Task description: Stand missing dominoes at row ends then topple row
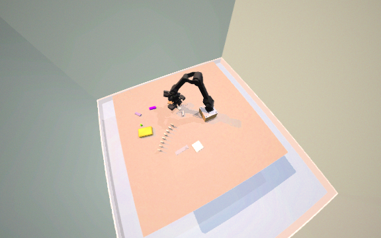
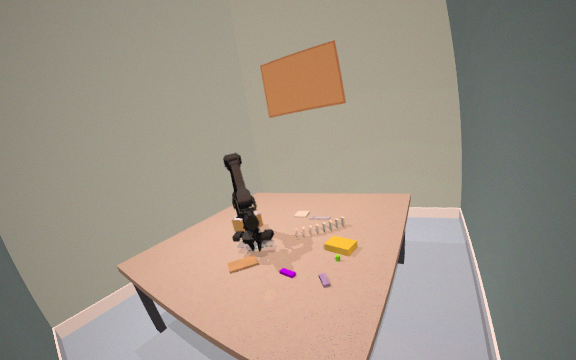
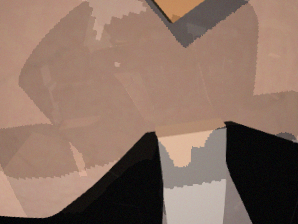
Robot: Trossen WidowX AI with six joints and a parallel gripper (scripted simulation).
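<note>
The magenta block is 230 mm ahead of my gripper tip and 110 mm to the right of it. The rest, counted from my gripper tip: yellow block (370 mm ahead, 110 mm to the left, 10 mm above); then orange flat piece (10 mm ahead, 110 mm to the right); then small green cube (390 mm ahead, 20 mm to the left, 10 mm above).
</note>
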